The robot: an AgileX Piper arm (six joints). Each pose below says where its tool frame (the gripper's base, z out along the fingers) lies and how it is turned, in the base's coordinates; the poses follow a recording.
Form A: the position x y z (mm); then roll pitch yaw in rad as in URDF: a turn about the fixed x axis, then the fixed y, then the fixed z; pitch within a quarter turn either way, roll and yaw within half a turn.
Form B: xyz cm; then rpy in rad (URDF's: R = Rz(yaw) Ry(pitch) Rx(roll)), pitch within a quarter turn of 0, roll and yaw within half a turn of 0. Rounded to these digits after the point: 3 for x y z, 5 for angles.
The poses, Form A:
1: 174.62, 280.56, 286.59, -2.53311, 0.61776, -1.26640
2: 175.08, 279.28, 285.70, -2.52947, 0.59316, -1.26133
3: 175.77, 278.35, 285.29, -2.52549, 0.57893, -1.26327
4: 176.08, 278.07, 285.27, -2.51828, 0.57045, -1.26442
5: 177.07, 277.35, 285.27, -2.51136, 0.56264, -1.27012
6: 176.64, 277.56, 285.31, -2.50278, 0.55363, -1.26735
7: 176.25, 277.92, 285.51, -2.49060, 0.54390, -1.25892
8: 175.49, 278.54, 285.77, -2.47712, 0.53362, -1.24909
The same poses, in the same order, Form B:
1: 17.462, 28.056, 28.659, -2.53311, 0.61776, -1.26640
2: 17.508, 27.928, 28.570, -2.52947, 0.59316, -1.26133
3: 17.577, 27.835, 28.529, -2.52549, 0.57893, -1.26327
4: 17.608, 27.807, 28.527, -2.51828, 0.57045, -1.26442
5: 17.707, 27.735, 28.527, -2.51136, 0.56264, -1.27012
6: 17.664, 27.756, 28.531, -2.50278, 0.55363, -1.26735
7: 17.625, 27.792, 28.551, -2.49060, 0.54390, -1.25892
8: 17.549, 27.854, 28.577, -2.47712, 0.53362, -1.24909
